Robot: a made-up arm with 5 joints. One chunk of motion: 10 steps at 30 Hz.
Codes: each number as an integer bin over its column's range. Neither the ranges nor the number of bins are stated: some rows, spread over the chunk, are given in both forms.
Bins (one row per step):
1: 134 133 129 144 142 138
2: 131 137 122 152 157 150
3: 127 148 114 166 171 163
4: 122 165 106 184 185 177
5: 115 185 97 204 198 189
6: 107 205 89 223 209 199
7: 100 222 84 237 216 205
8: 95 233 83 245 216 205
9: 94 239 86 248 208 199
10: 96 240 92 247 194 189
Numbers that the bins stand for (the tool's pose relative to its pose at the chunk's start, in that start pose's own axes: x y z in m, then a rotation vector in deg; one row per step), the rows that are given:
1: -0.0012 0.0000 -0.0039 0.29 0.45 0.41
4: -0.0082 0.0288 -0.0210 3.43 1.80 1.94
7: -0.0212 0.0802 -0.0374 7.59 2.78 3.04
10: -0.0235 0.0965 -0.0315 8.37 2.09 2.41
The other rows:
2: -0.0029 0.0036 -0.0091 0.92 0.93 0.88
3: -0.0053 0.0135 -0.0151 2.02 1.36 1.39
5: -0.0124 0.0469 -0.0277 5.00 2.21 2.41
6: -0.0171 0.0649 -0.0337 6.49 2.56 2.80
8: -0.0241 0.0902 -0.0382 8.22 2.78 3.04
9: -0.0247 0.0956 -0.0359 8.45 2.53 2.80

